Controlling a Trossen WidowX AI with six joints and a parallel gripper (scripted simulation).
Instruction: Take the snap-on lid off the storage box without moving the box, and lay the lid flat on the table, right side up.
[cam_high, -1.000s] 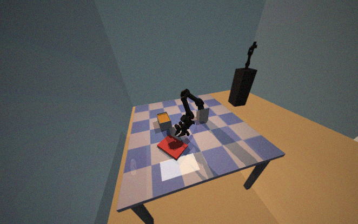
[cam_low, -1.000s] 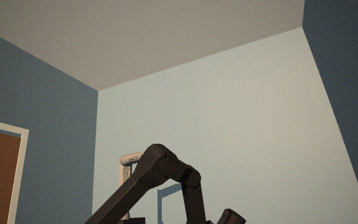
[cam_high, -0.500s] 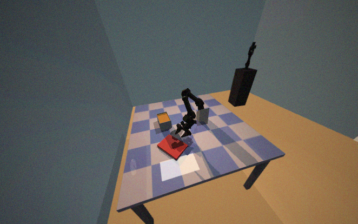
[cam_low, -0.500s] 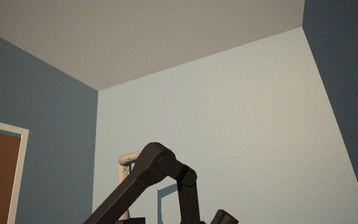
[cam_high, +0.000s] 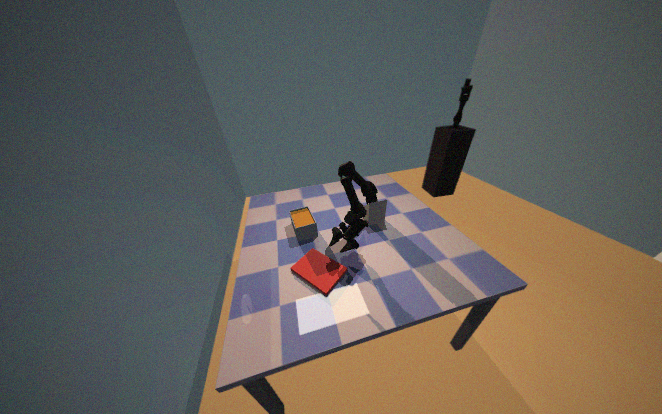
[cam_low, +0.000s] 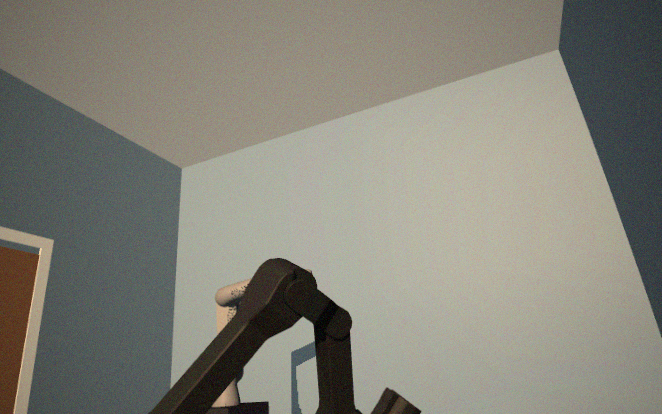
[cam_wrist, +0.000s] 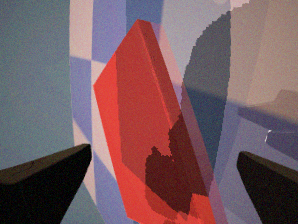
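Now: the red lid 10 cm ahead of my gripper tip, 7 cm to the left of it and 5 cm below it. The rest, counted from my gripper tip: grey storage box (16 cm ahead, 28 cm to the right, 1 cm below).
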